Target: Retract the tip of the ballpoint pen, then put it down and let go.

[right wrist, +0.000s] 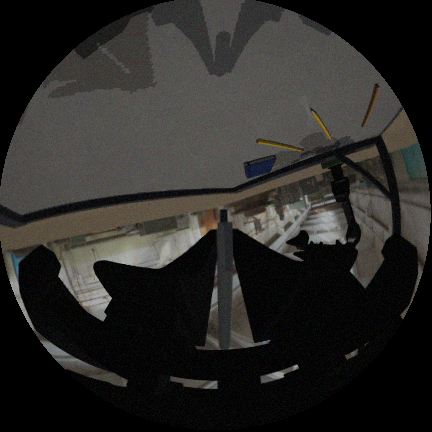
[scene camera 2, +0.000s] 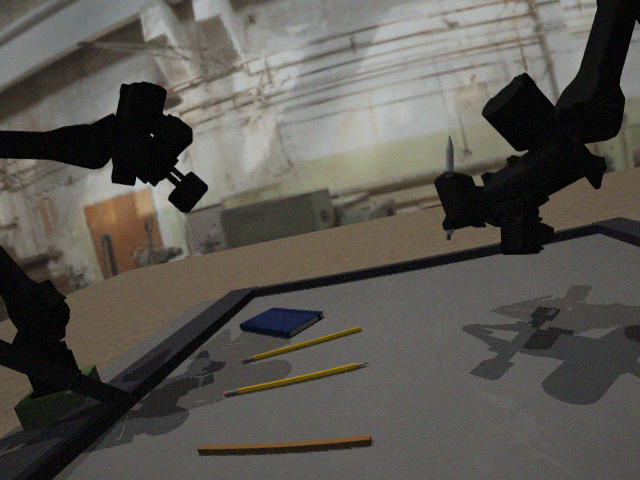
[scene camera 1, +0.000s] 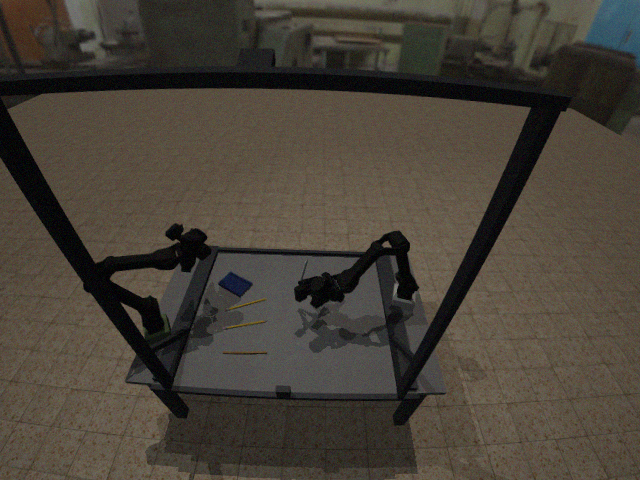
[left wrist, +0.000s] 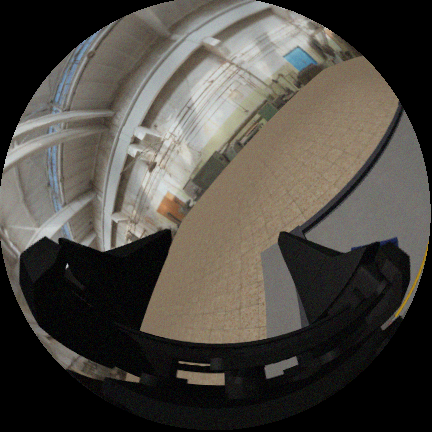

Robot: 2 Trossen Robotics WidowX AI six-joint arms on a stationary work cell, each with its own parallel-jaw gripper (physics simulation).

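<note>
Looking through scene camera 2, I see a blue notebook (scene camera 2: 281,322) resting on the table, and both of my hands are there as well: my left gripper (scene camera 2: 173,173), which is open and holds nothing, and my right gripper (scene camera 2: 446,227). The left wrist view shows my left gripper (left wrist: 226,236) too. In the right wrist view I find my right gripper (right wrist: 223,234).
</note>
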